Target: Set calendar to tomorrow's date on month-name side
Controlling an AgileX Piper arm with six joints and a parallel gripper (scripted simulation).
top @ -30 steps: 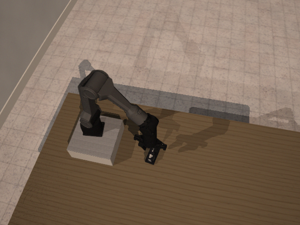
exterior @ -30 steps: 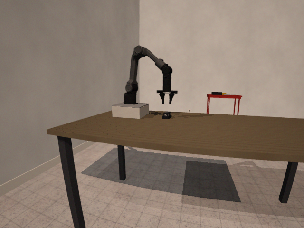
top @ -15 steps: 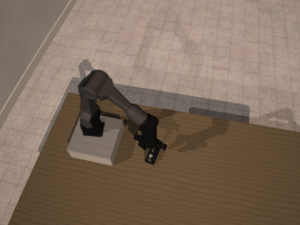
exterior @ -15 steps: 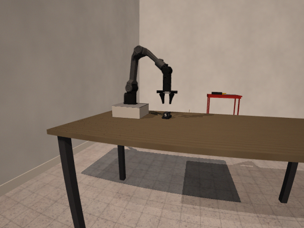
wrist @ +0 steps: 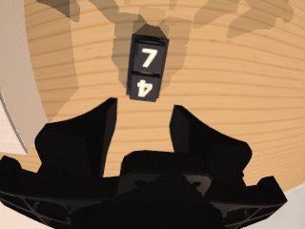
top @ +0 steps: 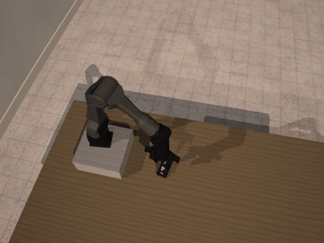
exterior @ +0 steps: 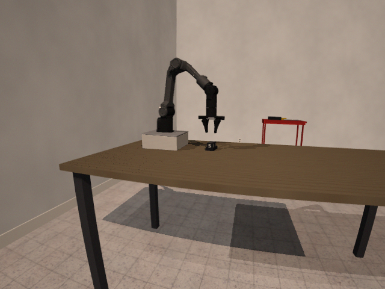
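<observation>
The black number cube lies 10 mm ahead of my hand, 30 mm to the left of it and 80 mm below it. From my hand the other things lie so: tray 20 mm to the left, 90 mm below.
</observation>
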